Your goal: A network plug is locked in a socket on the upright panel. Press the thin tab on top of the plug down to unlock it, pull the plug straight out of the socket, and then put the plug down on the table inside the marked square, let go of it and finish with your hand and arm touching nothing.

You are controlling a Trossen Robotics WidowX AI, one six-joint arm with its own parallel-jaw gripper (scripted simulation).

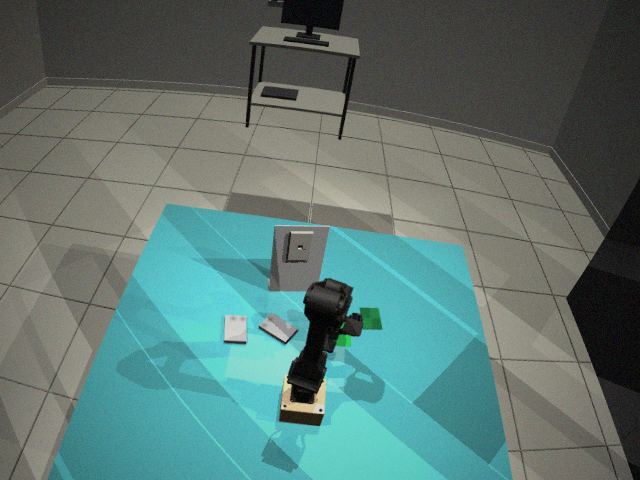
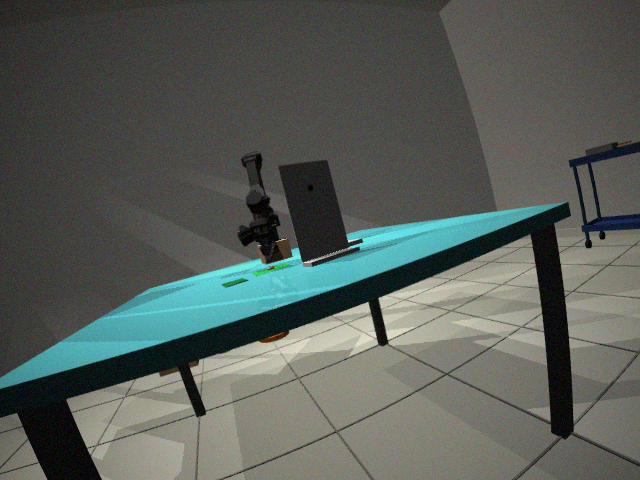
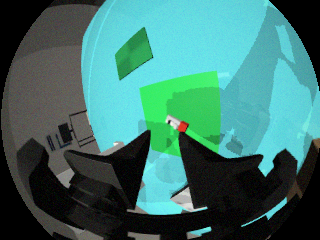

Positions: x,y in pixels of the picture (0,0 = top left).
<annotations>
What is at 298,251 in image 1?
A grey upright panel.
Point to a bright green marked square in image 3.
194,98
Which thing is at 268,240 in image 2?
My gripper.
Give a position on a grey upright panel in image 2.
At 308,187
</annotations>
